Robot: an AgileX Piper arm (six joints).
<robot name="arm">
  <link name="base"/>
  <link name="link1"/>
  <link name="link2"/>
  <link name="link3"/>
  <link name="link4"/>
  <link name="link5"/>
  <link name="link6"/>
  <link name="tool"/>
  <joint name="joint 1" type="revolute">
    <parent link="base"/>
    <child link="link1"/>
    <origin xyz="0 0 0.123" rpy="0 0 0"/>
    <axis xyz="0 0 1"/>
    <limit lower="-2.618" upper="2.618"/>
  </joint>
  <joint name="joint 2" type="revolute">
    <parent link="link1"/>
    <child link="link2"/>
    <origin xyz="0 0 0" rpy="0 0 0"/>
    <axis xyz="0 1 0"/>
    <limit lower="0" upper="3.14"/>
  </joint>
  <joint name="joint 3" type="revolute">
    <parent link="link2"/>
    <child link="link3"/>
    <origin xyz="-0.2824 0 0.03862" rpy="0 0 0"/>
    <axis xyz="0 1 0"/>
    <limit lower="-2.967" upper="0"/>
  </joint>
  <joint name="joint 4" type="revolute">
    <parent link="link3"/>
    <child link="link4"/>
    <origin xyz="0.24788 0 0.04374" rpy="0 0 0"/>
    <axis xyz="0.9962 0 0.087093"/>
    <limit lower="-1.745" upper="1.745"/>
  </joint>
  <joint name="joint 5" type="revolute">
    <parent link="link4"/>
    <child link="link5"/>
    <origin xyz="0 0 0" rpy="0 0 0"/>
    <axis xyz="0 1 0"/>
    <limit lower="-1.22" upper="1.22"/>
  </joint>
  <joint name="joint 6" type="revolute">
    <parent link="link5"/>
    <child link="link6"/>
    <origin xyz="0.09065 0 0.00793" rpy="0 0 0"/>
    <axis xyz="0.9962 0 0.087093"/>
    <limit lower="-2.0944" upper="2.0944"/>
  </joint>
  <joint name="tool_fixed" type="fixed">
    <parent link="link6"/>
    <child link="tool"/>
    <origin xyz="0 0 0" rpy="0 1.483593 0"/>
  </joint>
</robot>
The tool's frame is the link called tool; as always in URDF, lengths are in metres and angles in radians.
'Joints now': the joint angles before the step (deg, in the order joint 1, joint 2, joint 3, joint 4, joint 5, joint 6). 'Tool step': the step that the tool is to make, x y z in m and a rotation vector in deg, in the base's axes. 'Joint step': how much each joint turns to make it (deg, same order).
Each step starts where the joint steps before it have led.
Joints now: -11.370 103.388 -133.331 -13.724 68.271 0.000
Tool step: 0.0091 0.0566 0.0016 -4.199 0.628 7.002
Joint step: 10.024 0.014 -0.034 -5.201 0.185 -0.009
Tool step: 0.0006 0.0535 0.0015 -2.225 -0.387 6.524
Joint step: 9.089 -0.013 0.022 -3.645 0.036 0.924
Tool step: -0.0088 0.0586 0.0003 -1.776 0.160 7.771
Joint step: 9.841 -0.006 0.022 -2.749 0.778 0.479
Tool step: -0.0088 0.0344 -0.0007 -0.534 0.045 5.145
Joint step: 5.686 0.004 0.211 -0.761 0.085 0.155
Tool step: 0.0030 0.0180 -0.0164 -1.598 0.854 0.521
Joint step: 2.909 -0.238 4.784 -3.282 -2.081 2.912
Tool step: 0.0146 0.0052 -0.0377 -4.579 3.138 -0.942
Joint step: 0.270 -0.053 9.152 -3.952 -3.676 2.356
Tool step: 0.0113 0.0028 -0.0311 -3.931 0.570 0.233
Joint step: 0.002 0.077 7.593 -4.253 -5.095 2.475
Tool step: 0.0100 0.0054 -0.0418 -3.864 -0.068 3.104
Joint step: 0.002 -0.002 10.054 -4.930 -8.726 3.269
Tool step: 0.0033 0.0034 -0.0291 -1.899 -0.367 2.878
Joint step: -0.006 -0.003 6.870 -4.153 -6.547 3.309
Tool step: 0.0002 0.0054 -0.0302 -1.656 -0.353 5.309
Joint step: 0.002 0.008 7.042 -4.308 -8.178 2.604
